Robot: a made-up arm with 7 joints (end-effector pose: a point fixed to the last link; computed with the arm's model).
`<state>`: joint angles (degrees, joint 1 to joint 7).
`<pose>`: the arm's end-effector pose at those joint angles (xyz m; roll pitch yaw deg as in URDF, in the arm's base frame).
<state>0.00 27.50 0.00 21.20 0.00 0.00 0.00</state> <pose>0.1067 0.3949 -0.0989 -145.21 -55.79 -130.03</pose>
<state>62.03 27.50 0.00 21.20 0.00 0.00 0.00</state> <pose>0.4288 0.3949 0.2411 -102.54 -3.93 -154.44</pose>
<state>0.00 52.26 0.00 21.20 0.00 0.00 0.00</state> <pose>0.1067 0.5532 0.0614 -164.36 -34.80 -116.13</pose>
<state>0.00 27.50 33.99 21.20 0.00 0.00 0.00</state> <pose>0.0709 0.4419 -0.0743 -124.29 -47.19 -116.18</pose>
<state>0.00 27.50 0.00 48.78 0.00 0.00 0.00</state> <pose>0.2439 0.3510 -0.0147 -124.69 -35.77 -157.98</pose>
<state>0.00 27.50 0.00 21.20 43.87 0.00 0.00</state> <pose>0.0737 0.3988 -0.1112 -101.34 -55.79 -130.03</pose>
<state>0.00 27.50 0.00 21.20 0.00 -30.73 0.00</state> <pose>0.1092 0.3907 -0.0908 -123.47 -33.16 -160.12</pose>
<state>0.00 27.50 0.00 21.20 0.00 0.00 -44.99</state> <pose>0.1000 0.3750 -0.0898 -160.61 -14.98 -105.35</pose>
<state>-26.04 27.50 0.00 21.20 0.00 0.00 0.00</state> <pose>-0.0979 0.3949 -0.1078 163.73 -64.39 -84.94</pose>
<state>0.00 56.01 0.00 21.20 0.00 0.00 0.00</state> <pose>0.1067 0.5706 0.0911 -166.30 -31.41 -115.07</pose>
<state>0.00 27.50 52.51 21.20 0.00 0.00 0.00</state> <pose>0.0403 0.4574 -0.0663 -112.99 -43.99 -107.81</pose>
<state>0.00 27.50 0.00 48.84 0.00 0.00 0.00</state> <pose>0.2442 0.3509 -0.0144 -124.66 -35.72 -158.02</pose>
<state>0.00 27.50 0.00 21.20 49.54 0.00 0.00</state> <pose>0.0699 0.3976 -0.1135 -95.67 -55.79 -130.03</pose>
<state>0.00 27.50 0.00 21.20 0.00 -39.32 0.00</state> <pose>0.1090 0.3894 -0.0884 -120.88 -25.88 -165.37</pose>
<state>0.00 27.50 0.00 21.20 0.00 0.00 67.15</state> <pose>0.1179 0.3982 -0.1297 -28.83 -48.30 102.19</pose>
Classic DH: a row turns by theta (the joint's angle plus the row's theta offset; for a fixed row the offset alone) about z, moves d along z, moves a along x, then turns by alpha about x. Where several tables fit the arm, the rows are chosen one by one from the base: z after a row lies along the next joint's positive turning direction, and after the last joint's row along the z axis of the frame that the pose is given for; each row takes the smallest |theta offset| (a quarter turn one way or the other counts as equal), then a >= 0, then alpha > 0; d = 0 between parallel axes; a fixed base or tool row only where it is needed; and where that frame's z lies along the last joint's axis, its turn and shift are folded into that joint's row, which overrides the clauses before.
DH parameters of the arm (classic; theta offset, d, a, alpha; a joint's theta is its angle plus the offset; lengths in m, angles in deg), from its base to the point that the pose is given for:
base (fixed): 0 0.339 -0.015 90
joint 1: 90 -0.109 0.003 90
joint 2: -90 0.017 0.018 -90
joint 3: 90 -0.196 0.02 -90
joint 4: 0 0.013 0.017 90
joint 5: 0 -0.336 -0.004 90
joint 6: -90 0.016 0.021 -90
joint 7: 0 -0.011 -0.007 -90
tool (fixed): 180 -0.029 0 0

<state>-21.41 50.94 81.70 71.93 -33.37 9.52 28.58</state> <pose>0.0609 0.5583 0.4055 -153.20 -3.11 -115.36</pose>
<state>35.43 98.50 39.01 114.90 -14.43 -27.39 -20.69</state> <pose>0.0374 0.1247 0.6456 86.85 28.82 89.43</pose>
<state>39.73 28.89 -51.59 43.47 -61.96 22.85 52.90</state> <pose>0.4307 0.1770 0.0819 120.74 -52.55 -121.77</pose>
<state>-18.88 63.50 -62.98 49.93 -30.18 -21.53 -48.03</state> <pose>-0.0032 0.3824 -0.0293 -171.88 -44.33 157.24</pose>
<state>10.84 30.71 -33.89 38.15 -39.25 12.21 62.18</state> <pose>0.2775 0.2754 -0.0807 25.80 -68.77 -7.02</pose>
